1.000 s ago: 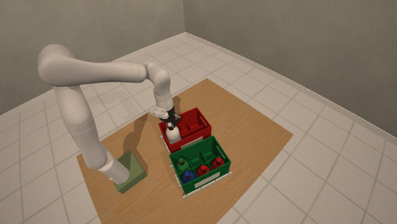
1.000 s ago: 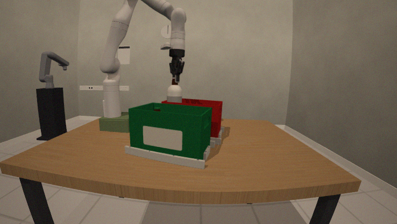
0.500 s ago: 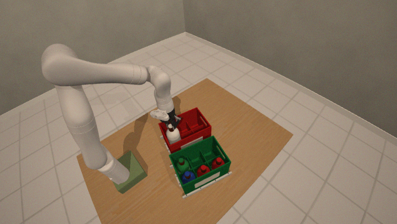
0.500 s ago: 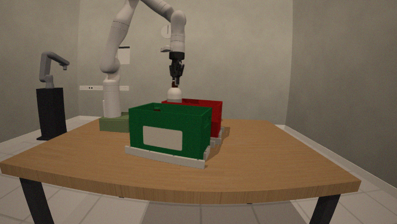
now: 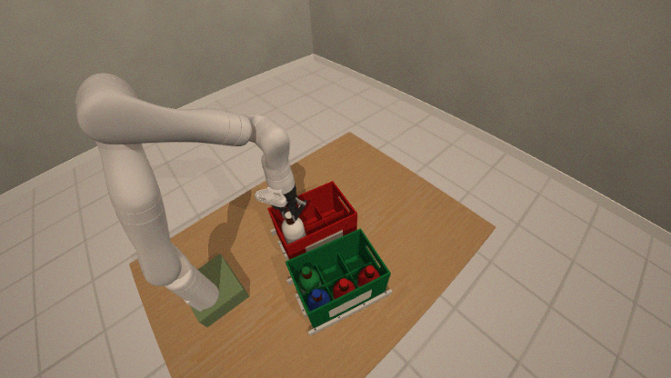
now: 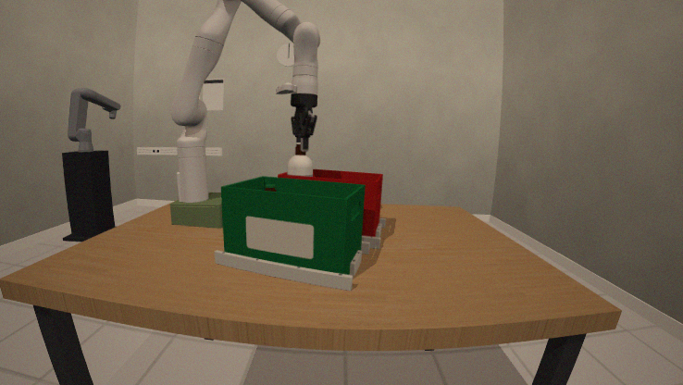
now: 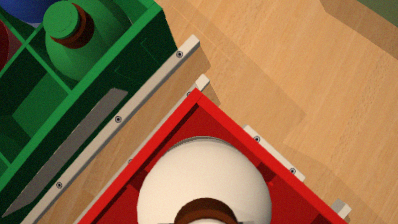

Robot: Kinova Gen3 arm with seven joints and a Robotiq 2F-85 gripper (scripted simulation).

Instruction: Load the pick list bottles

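My gripper is now 7 cm above the white-labelled bottle. From my hand the other things lie so: green crate (20 cm to the right, 18 cm below, 2 cm behind); then red crate (18 cm below, 9 cm ahead, 1 cm to the left); then green-label bottle (17 cm below, 13 cm to the right, 8 cm behind).
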